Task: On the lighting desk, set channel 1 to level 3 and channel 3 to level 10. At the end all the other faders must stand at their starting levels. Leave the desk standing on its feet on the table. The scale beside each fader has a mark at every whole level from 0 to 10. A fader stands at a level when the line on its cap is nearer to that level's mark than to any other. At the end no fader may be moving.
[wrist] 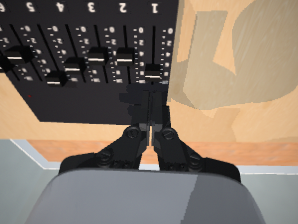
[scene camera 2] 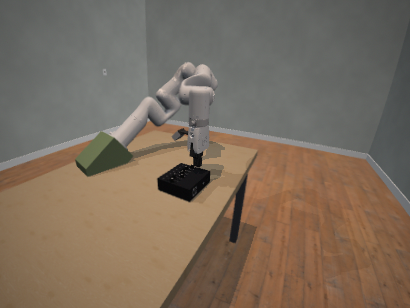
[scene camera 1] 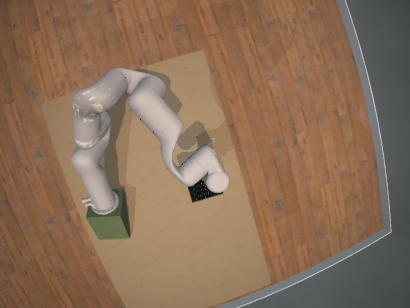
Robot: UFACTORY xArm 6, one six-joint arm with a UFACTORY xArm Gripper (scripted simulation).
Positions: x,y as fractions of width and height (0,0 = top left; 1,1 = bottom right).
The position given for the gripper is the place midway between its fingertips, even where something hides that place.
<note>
In view: the gripper (scene camera 2: 0.48,0.54).
The gripper is seen too in the wrist view (wrist: 0.51,0.46).
</note>
